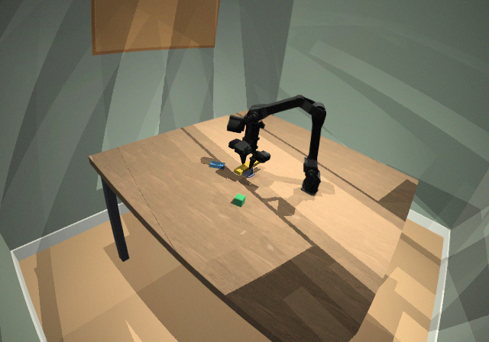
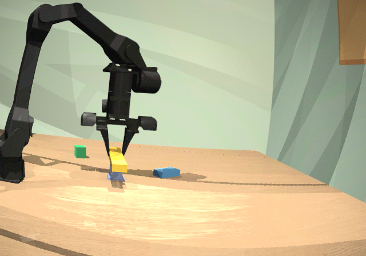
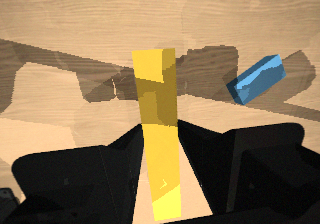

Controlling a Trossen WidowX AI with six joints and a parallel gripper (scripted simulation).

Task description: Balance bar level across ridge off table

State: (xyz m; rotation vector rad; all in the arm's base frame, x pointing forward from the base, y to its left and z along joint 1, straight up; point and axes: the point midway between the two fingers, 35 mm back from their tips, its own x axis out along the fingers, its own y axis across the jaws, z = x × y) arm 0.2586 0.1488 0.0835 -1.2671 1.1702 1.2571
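My gripper tip is 3 cm to the left of the yellow bar. Also, from my gripper tip: blue block 14 cm ahead, 4 cm to the left, 4 cm below; then green cube 11 cm behind, 17 cm to the left, 3 cm below.
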